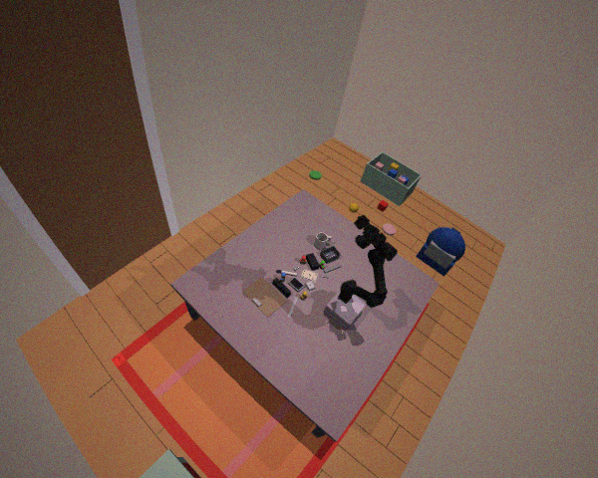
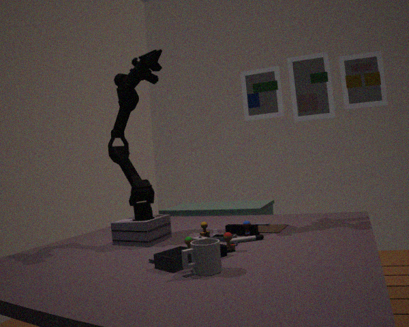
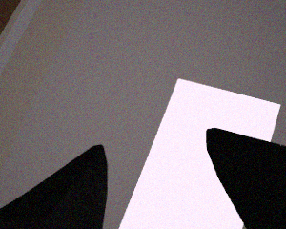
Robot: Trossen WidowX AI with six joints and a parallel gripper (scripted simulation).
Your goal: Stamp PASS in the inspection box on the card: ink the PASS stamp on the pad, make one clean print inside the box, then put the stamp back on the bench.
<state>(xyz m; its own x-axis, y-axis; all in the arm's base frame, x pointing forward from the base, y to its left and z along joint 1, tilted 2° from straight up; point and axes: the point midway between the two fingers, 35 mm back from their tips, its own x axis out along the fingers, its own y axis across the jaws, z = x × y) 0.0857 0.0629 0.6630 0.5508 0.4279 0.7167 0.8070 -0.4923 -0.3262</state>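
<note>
The green-knobbed PASS stamp lies 190 mm ahead of my gripper tip, 220 mm to the right of it and 770 mm below it. Also, from my gripper tip: yellow-knobbed stamp: 120 mm ahead, 40 mm to the left, 770 mm below; card: 200 mm ahead, 110 mm to the right, 790 mm below; dark ink pad: 220 mm ahead, 10 mm to the left, 780 mm below.
</note>
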